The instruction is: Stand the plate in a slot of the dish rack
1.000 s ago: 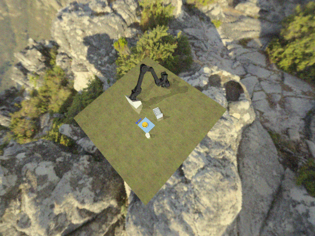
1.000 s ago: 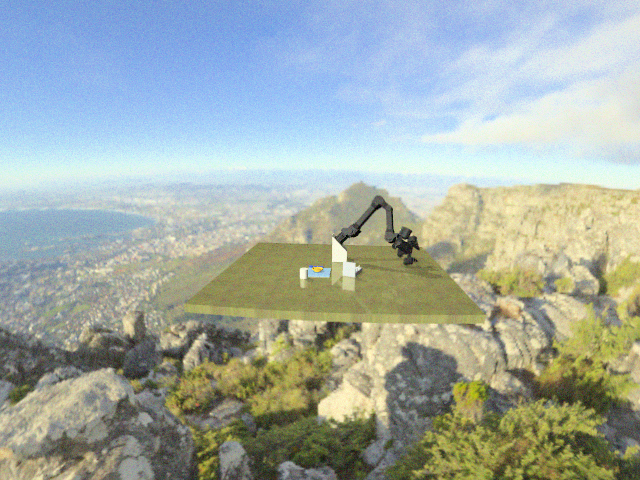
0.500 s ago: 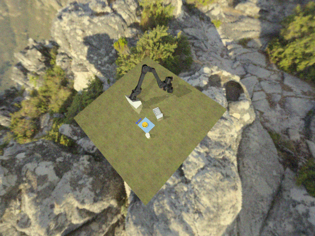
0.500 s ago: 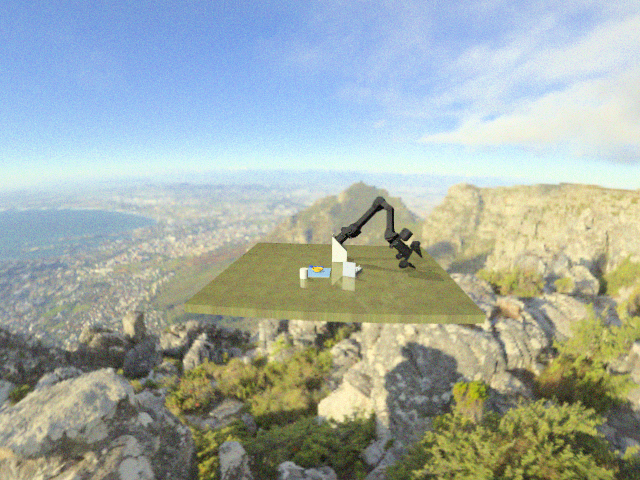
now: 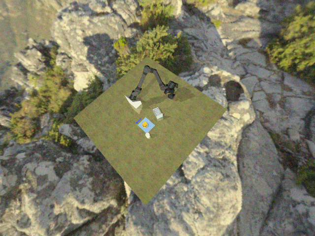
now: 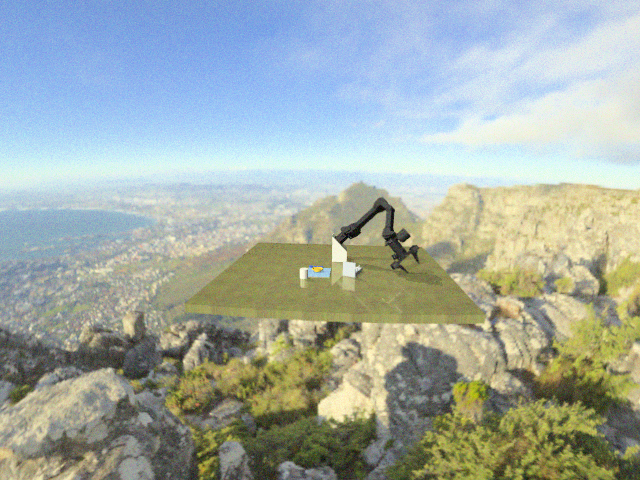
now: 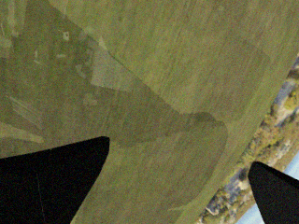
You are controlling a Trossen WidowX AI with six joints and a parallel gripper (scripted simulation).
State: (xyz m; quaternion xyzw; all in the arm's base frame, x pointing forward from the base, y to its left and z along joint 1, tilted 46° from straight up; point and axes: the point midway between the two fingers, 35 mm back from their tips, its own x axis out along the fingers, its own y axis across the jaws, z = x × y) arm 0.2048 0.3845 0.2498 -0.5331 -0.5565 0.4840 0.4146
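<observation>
My gripper tip is 54 cm to the left of the yellow plate, 8 cm short of it and 1 cm above it. Also, from my gripper tip: light blue mat (54 cm to the right, 9 cm ahead, 3 cm below); grey dish rack (35 cm to the right, 7 cm ahead, 1 cm below); blue spoon (58 cm to the right, 3 cm below).
</observation>
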